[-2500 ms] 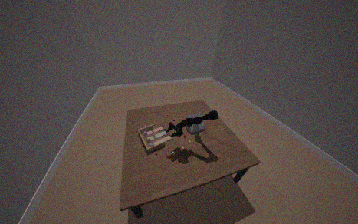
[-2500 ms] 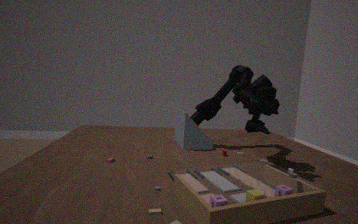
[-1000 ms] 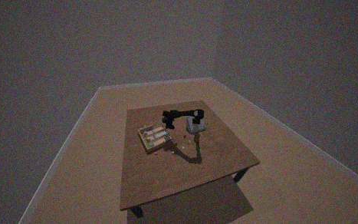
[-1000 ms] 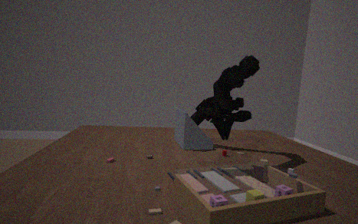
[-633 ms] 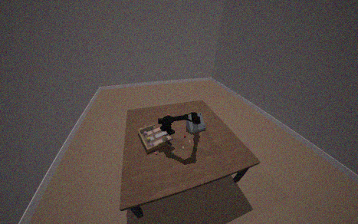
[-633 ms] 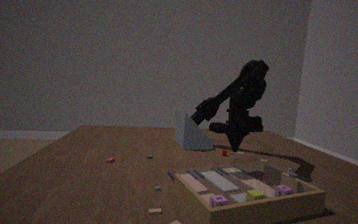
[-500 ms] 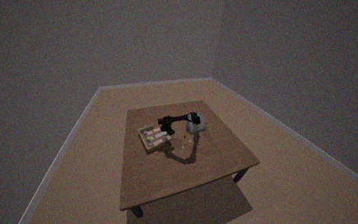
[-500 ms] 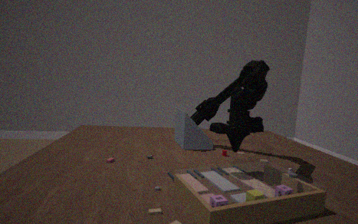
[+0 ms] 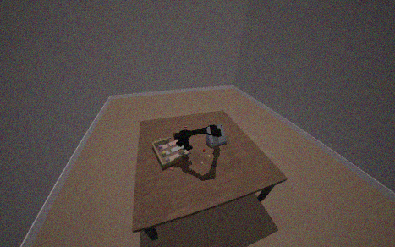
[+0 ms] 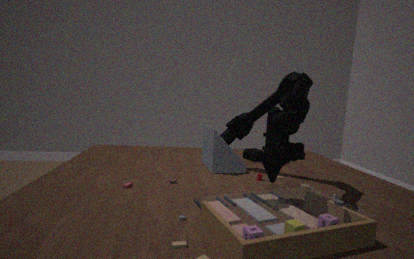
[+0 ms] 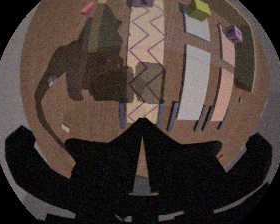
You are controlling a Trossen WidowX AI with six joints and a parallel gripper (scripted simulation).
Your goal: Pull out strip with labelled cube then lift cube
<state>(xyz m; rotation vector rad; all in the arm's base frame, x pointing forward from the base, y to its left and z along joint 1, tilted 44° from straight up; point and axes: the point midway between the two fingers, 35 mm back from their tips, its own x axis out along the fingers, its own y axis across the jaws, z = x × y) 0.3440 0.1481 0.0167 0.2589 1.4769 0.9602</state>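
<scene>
Right now the tan strip is 8 cm ahead of my gripper tip, 5 cm below it and 3 cm to the left of it.
</scene>
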